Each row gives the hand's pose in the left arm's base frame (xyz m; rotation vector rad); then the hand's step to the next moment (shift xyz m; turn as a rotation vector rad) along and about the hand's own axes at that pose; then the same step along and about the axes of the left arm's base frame.
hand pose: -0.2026 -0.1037 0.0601 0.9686 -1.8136 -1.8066
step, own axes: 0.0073 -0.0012 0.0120 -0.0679 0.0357 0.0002
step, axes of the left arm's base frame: -0.0132 0.0033 -0.0035 0.0392 0.0456 0.0477
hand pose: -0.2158 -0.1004 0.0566 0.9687 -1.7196 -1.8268
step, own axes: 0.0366 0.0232 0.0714 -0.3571 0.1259 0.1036
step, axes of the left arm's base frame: -0.0803 0.0179 0.0144 0.1384 0.3159 0.1875
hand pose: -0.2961 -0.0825 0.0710 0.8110 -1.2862 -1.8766
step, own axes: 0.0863 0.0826 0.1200 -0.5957 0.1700 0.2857
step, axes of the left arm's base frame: -0.1279 -0.0323 0.1062 0.1313 0.5936 0.3096
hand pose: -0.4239 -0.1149 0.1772 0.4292 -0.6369 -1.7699
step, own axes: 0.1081 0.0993 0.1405 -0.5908 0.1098 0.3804
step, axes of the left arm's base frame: -0.0374 -0.0956 0.1753 0.0288 0.6201 0.3470
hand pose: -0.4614 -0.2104 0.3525 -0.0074 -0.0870 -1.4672
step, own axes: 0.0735 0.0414 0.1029 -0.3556 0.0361 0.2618
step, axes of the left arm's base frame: 0.0429 -0.0627 0.1092 -0.0142 0.3720 0.2402
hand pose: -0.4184 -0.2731 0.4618 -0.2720 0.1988 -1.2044
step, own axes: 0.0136 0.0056 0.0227 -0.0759 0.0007 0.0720
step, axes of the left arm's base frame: 0.0164 -0.0086 0.0197 -0.0045 0.0787 0.0688
